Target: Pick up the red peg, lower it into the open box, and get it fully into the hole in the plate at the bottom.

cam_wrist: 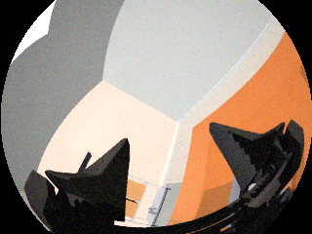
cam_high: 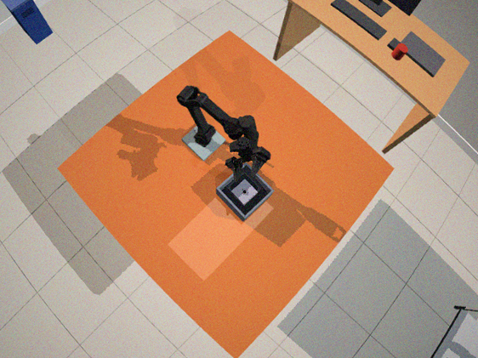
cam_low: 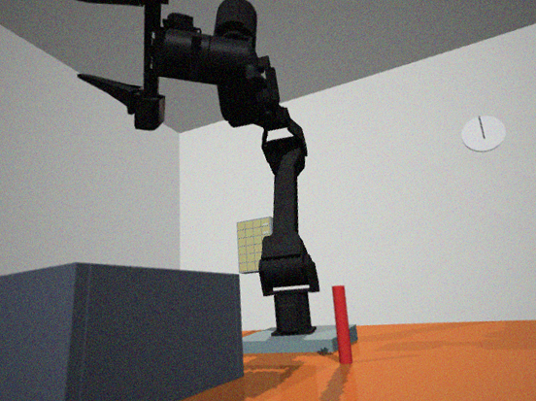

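Now: gripper tip 120 mm past the red peg, 260 mm to the right of it and 350 mm above it. From my gripper tip the other things lie so: box 10 mm ahead, 50 mm to the left, 360 mm below; then light grey plate 10 mm ahead, 50 mm to the left, 340 mm below.
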